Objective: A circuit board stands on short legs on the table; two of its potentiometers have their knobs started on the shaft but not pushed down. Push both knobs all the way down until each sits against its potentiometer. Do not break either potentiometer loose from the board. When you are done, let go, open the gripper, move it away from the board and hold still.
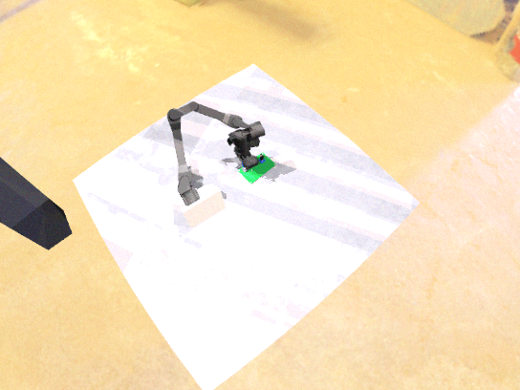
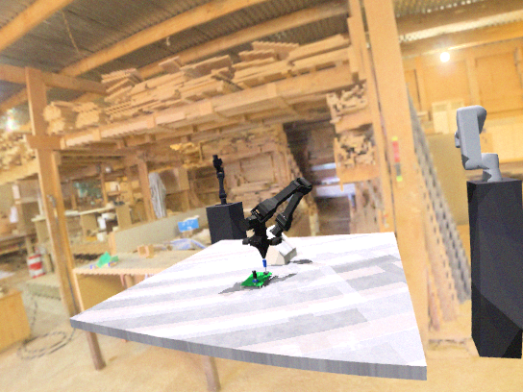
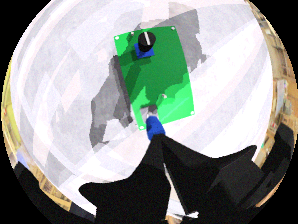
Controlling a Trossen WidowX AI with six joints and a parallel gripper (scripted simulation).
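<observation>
The blue knob lies 2 cm below my gripper tip. Also, from my gripper tip: black knob 10 cm ahead, 1 cm to the right, 4 cm below.
</observation>
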